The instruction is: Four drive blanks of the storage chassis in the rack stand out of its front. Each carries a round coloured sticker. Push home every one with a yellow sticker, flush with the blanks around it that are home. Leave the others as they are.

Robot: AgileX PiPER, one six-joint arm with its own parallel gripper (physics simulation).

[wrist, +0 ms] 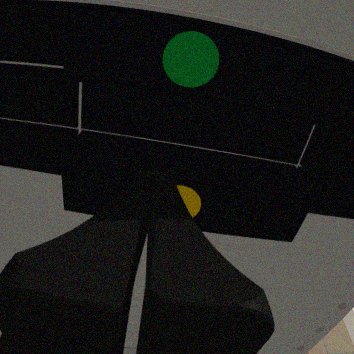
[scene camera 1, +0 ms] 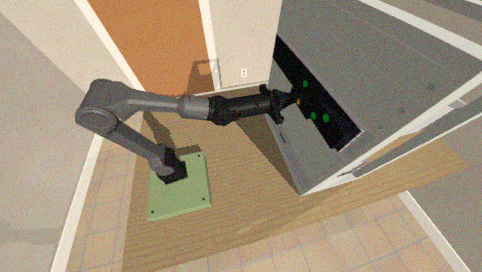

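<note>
The black storage chassis (scene camera 1: pixel 345 131) (wrist: pixel 30 92) sits in the rack. A blank with a yellow sticker (scene camera 1: pixel 298 101) (wrist: pixel 193 201) is at my fingertips; in the wrist view its lower edge stands past the dark edge on both sides, and a finger hides part of the sticker. My gripper (scene camera 1: pixel 295 95) (wrist: pixel 153 191) is shut with nothing held, its tips at the face of this blank, touching or very near. A green sticker (scene camera 1: pixel 305 83) (wrist: pixel 191 59) is on the blank above it. Two more green stickers, one (scene camera 1: pixel 313 115) beside the other (scene camera 1: pixel 326 118), show farther along the chassis.
The grey rack (scene camera 1: pixel 360 55) surrounds the chassis, with a pale grey surface below the blanks. The arm stands on a green base plate (scene camera 1: pixel 192 195) on the wooden table top (scene camera 1: pixel 240 200). An orange door (scene camera 1: pixel 150 40) and a wall are behind.
</note>
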